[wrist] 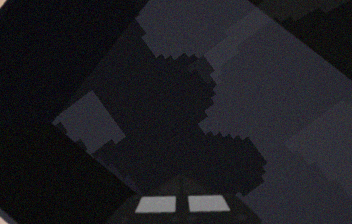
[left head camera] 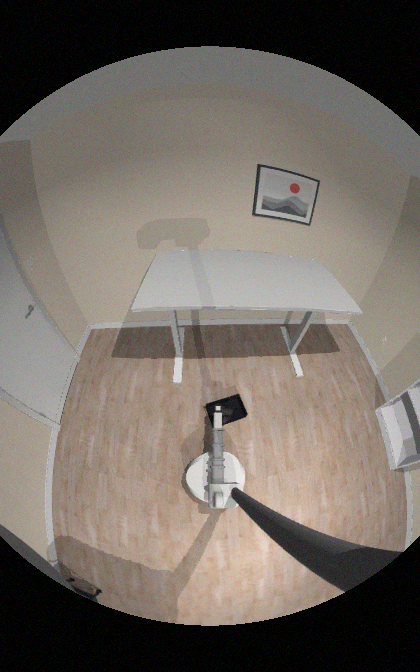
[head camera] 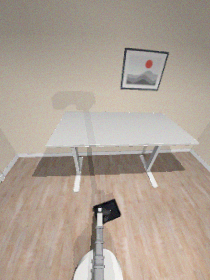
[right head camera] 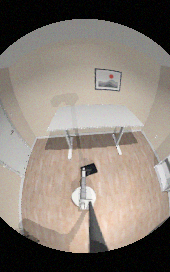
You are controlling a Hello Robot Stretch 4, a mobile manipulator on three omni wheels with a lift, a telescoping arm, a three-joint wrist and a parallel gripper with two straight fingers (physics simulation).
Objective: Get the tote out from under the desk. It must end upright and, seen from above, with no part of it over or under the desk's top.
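Frame: origin at the robot's base, x back, y left, z down, level; metres.
Where they show: gripper, fingertip midpoint: (wrist: 181, 189).
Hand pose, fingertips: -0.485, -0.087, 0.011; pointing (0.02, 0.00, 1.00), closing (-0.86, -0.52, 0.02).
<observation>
After its pixels a point has its place, as x, y, z.
The black tote (head camera: 114, 208) {-0.606, -0.197, 0.024} (left head camera: 236, 406) (right head camera: 91, 169) {-0.567, -0.153, 0.026} (wrist: 260, 95) {-0.585, -0.059, 0.025} stands upright on the floor, open side up, turned at an angle. In the head views it is in front of the desk (head camera: 130, 127) {-1.141, -0.339, -0.922} (left head camera: 250, 285) (right head camera: 102, 117) {-1.037, -0.315, -0.922}, with floor between it and the desk's feet; no part of it shows over or under the desk's top. My gripper (wrist: 181, 189) {-0.485, -0.087, 0.011} is shut and empty, pointing down over or inside the tote. The tote's inner floor and walls fill most of the wrist view. The arm's end hides the tote's left part and the gripper in the head views.
My white base (head camera: 116, 265) {-0.081, -0.150, -0.186} (left head camera: 195, 477) is close behind the tote. The desk's left foot (head camera: 77, 183) (left head camera: 178, 370) and right foot (head camera: 152, 179) (left head camera: 297, 364) reach forward. A white open unit (left head camera: 387, 440) stands at the right wall, a door (left head camera: 30, 360) at the left.
</observation>
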